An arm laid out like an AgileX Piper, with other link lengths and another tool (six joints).
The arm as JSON. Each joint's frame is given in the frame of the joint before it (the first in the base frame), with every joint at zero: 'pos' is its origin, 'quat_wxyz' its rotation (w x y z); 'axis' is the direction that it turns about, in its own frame. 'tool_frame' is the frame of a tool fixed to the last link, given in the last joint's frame.
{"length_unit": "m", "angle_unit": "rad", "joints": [
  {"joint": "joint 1", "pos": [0.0, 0.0, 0.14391], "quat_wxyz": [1.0, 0.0, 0.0, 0.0], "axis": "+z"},
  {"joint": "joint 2", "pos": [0.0, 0.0, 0.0], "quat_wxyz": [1.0, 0.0, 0.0, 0.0], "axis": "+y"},
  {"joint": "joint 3", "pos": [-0.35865, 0.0, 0.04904], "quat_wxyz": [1.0, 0.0, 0.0, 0.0], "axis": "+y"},
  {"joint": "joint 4", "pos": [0.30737, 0.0, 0.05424], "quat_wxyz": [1.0, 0.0, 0.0, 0.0], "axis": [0.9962, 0.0, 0.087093]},
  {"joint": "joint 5", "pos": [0.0, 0.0, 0.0], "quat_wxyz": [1.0, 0.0, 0.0, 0.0], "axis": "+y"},
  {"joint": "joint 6", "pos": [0.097, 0.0, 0.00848], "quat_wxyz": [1.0, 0.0, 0.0, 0.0], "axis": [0.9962, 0.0, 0.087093]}
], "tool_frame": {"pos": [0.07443, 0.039, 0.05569], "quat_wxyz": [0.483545, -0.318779, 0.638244, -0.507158]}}
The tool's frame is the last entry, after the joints.
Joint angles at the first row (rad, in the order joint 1, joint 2, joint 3, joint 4, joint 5, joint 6):
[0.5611 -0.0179 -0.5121 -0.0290 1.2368 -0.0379]
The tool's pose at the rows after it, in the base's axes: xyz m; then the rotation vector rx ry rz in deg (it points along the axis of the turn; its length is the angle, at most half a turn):
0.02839, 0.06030, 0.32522, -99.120, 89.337, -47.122
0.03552, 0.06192, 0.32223, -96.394, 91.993, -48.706
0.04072, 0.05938, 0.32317, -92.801, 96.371, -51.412
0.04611, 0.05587, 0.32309, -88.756, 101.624, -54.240
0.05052, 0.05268, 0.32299, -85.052, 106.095, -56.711
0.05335, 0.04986, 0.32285, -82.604, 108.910, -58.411
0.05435, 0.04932, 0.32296, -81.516, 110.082, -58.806
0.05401, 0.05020, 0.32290, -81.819, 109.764, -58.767
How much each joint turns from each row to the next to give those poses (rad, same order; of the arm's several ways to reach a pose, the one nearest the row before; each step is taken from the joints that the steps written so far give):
[-0.0180 0.0001 0.0176 0.0032 -0.0480 0.0021]
[-0.0618 -0.0001 0.0217 0.0078 -0.0348 -0.0060]
[-0.0917 0.0000 0.0000 0.0043 -0.0063 -0.0084]
[-0.1058 0.0000 0.0000 0.0062 0.0000 -0.0081]
[-0.0950 0.0000 0.0000 0.0075 0.0000 -0.0102]
[-0.0575 0.0001 0.0000 0.0000 0.0000 -0.0040]
[-0.0259 -0.0001 0.0000 0.0055 0.0000 -0.0023]
[-0.0004 0.0000 0.0000 0.0045 0.0000 -0.0064]

